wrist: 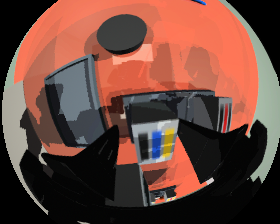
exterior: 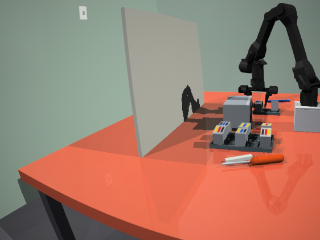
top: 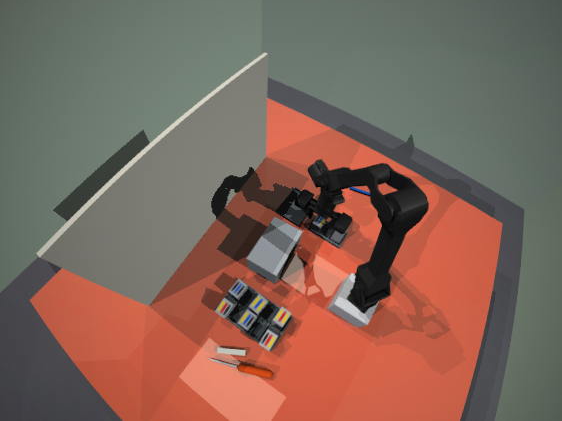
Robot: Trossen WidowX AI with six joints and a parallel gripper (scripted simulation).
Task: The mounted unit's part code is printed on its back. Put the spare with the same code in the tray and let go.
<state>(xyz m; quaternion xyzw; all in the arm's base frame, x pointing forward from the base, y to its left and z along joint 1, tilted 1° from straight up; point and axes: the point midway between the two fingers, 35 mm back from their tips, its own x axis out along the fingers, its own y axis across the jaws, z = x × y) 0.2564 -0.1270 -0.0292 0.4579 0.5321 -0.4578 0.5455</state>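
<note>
My gripper tip is 2 cm below the grey spare. From my gripper tip the other things lie so: dark tray: 10 cm ahead, 2 cm below; black disc: 3 cm ahead, 10 cm to the right, 1 cm below; dark holder: 4 cm behind, 1 cm to the right, 1 cm below.
</note>
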